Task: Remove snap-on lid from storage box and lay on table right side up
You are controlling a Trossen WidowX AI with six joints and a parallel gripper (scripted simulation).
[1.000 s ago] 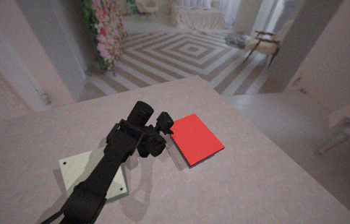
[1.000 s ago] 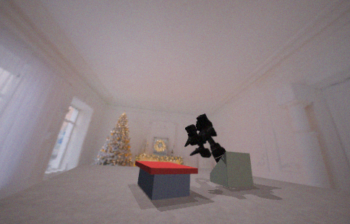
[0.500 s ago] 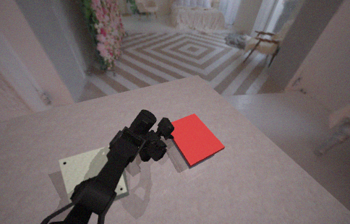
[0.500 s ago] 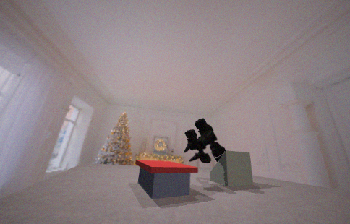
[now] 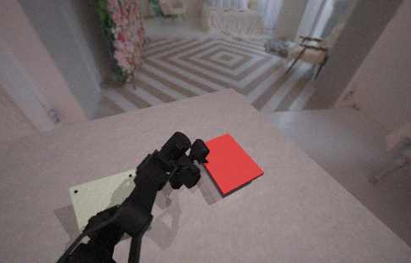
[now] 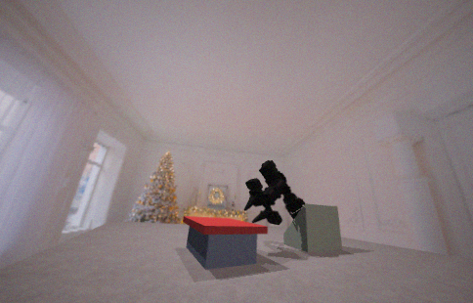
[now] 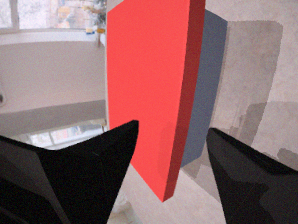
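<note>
The red lid is 10 cm ahead of my gripper tip, 2 cm below it and 1 cm to the left of it. The rest, counted from my gripper tip: blue storage box (10 cm ahead, 7 cm below, 1 cm to the left).
</note>
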